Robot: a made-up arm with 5 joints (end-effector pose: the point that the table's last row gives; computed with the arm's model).
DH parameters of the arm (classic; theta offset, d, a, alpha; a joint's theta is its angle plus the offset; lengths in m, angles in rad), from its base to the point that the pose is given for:
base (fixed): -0.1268 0 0.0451 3.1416
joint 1: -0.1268 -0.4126 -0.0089 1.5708
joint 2: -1.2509 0 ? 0
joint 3: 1.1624 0 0.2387 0
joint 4: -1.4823 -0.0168 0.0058 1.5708
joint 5: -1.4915 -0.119 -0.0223 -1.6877
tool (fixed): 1.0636 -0.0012 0 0
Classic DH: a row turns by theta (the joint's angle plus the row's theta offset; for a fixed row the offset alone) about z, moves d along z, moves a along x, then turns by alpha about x.
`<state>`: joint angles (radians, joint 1 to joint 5).
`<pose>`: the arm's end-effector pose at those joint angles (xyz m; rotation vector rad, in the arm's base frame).
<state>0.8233 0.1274 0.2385 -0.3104 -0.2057</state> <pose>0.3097 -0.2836 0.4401 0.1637 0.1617 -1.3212</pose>
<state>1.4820 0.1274 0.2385 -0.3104 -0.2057</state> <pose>0.0842 -0.3876 0.4401 0.2279 0.1100 -1.9766</pose>
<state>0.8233 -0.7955 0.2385 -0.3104 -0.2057</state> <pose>0.1890 -0.1532 0.7424 -0.0057 -0.8088 -1.2017</pose>
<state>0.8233 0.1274 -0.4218 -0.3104 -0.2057</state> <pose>0.2868 -0.2588 0.6675 0.0442 -0.5354 -1.2559</pose>
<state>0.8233 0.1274 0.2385 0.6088 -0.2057</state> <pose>0.2783 -0.2497 0.3451 0.3135 1.1395 -1.2407</pose>
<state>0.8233 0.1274 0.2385 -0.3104 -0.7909</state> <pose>0.3068 -0.2872 0.4521 0.7817 0.0546 -1.2454</pose>
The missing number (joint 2, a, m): 0.1021
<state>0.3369 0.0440 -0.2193 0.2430 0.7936</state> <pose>0.3982 -0.1331 0.5502 -0.9121 0.1007 -0.8076</pose>
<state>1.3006 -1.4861 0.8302 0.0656 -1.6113</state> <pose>0.0722 -0.1599 0.7040 1.2282 -0.9355 -0.9236</pose>
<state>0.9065 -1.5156 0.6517 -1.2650 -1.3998</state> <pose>0.0050 0.0286 0.7310 0.2873 -1.5860 0.3273</pose>
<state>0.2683 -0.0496 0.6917 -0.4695 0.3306</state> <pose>0.3713 -0.0922 0.3610 -0.4530 0.2401 -0.7475</pose>
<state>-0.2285 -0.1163 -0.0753 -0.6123 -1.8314</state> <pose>0.3448 0.0439 0.6836 1.6388 0.1054 0.5790</pose>
